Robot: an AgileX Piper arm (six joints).
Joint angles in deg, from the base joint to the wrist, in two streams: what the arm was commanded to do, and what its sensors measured. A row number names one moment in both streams.
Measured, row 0:
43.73, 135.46, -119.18, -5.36, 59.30, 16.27
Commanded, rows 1 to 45:
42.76, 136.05, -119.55, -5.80, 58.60, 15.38
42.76, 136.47, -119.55, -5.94, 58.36, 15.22
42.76, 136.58, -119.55, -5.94, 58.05, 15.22
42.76, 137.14, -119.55, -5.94, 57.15, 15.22
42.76, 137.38, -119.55, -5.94, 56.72, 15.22
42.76, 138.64, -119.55, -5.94, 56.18, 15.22
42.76, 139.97, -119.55, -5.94, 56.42, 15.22
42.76, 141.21, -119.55, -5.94, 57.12, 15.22
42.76, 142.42, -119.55, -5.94, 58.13, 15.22
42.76, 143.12, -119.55, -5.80, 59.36, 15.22
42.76, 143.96, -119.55, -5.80, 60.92, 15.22
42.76, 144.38, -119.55, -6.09, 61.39, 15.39
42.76, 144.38, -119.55, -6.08, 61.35, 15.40
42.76, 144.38, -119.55, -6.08, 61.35, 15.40
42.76, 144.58, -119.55, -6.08, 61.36, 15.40
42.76, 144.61, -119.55, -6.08, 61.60, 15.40
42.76, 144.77, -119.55, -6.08, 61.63, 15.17
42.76, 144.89, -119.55, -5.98, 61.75, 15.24
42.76, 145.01, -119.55, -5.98, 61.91, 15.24
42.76, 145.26, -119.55, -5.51, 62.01, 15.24
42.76, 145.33, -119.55, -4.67, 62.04, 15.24
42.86, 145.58, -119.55, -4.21, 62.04, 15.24
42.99, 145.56, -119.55, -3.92, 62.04, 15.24
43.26, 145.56, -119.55, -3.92, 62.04, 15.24
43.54, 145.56, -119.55, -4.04, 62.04, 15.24
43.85, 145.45, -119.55, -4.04, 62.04, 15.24
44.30, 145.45, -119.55, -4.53, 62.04, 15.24
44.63, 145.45, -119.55, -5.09, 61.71, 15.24
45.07, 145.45, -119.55, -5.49, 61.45, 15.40
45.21, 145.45, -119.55, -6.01, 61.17, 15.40
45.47, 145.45, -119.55, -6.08, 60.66, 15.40
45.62, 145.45, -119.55, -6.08, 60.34, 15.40
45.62, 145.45, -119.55, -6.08, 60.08, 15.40
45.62, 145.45, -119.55, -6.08, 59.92, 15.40
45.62, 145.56, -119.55, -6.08, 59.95, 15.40
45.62, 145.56, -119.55, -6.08, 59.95, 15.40
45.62, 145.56, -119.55, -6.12, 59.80, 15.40
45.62, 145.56, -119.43, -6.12, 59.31, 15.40
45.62, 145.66, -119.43, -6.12, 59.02, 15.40
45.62, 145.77, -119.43, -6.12, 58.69, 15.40
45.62, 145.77, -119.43, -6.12, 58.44, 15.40
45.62, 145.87, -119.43, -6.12, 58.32, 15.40
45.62, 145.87, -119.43, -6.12, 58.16, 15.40
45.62, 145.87, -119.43, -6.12, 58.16, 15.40
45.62, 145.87, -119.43, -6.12, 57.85, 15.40
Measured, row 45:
45.17, 141.68, -121.44, -9.15, 58.06, 15.82
